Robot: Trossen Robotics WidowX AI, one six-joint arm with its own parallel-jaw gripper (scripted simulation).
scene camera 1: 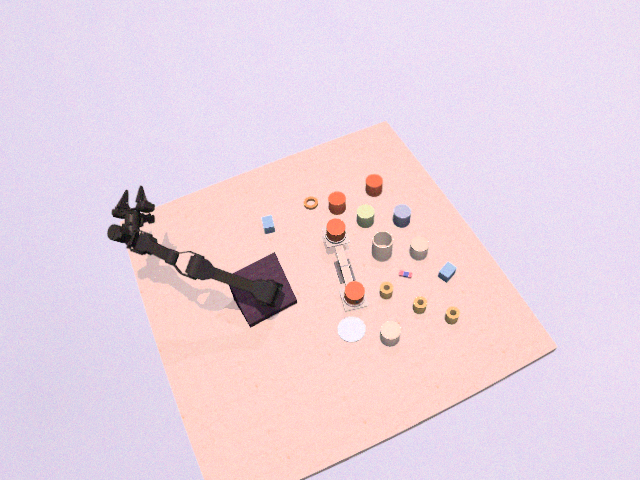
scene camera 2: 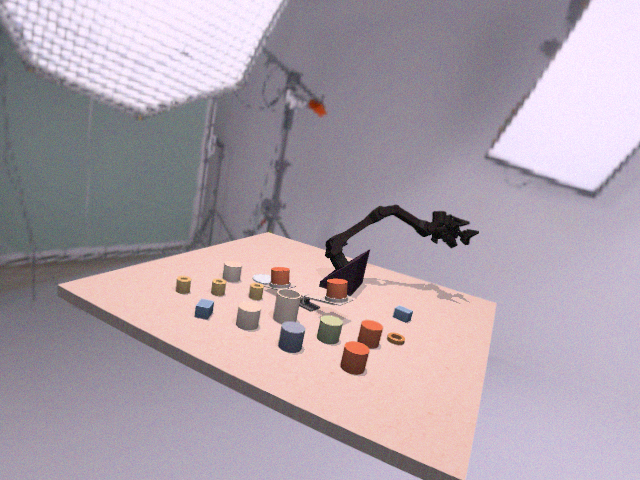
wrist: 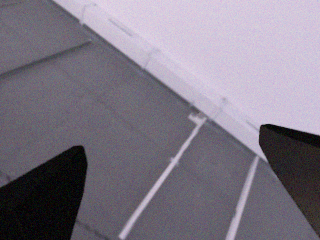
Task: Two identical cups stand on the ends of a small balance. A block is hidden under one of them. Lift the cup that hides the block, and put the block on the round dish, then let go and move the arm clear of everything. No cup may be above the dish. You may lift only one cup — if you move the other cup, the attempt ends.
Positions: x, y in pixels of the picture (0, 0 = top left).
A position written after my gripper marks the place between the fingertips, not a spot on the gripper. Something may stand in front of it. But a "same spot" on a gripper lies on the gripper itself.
my gripper: scene camera 1 134, 187; scene camera 2; wrist
same spot on my gripper: [wrist: 50, 194] = [scene camera 2: 462, 225]
